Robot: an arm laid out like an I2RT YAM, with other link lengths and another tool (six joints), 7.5 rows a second.
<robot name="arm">
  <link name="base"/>
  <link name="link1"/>
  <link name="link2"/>
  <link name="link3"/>
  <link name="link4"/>
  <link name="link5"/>
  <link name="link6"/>
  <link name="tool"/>
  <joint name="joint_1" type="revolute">
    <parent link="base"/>
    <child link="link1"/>
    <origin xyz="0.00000 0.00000 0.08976"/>
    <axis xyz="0 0 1"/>
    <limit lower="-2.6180" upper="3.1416"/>
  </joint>
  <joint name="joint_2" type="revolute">
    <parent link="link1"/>
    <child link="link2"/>
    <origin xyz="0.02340 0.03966 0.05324" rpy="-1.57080 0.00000 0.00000"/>
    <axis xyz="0 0 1"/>
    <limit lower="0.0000" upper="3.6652"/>
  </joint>
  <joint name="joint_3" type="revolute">
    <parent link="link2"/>
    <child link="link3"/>
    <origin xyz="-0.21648 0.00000 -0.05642" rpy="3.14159 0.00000 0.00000"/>
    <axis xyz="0 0 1"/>
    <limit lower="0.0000" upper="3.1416"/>
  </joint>
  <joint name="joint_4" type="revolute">
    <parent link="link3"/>
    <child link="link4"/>
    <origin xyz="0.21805 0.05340 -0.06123"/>
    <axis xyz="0 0 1"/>
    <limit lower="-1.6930" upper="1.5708"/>
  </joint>
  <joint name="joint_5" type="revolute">
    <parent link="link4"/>
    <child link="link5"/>
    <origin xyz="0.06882 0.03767 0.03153" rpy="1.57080 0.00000 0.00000"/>
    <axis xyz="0 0 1"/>
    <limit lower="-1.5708" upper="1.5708"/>
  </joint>
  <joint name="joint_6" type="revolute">
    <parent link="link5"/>
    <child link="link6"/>
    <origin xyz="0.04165 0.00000 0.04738" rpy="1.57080 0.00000 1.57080"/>
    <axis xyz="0 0 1"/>
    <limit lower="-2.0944" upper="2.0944"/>
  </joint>
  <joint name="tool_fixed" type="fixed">
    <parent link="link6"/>
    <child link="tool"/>
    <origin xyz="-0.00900 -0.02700 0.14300" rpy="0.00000 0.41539 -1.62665"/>
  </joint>
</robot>
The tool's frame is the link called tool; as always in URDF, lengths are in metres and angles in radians.
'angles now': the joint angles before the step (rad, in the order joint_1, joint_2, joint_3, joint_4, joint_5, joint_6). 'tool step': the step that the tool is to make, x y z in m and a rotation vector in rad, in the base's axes. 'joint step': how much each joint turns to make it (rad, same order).
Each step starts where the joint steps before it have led.
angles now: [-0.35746, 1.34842, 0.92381, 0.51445, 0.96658, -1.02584]
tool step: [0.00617, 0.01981, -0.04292, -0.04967, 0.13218, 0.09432]
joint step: [0.02605, -0.01533, -0.20224, 0.19241, -0.07660, -0.14126]
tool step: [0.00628, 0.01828, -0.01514, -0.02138, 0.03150, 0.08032]
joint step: [0.03068, -0.01382, -0.08777, 0.08002, -0.05236, -0.03862]
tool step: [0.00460, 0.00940, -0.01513, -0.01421, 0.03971, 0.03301]
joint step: [0.02152, 0.02287, -0.04623, 0.06109, -0.01387, -0.03519]
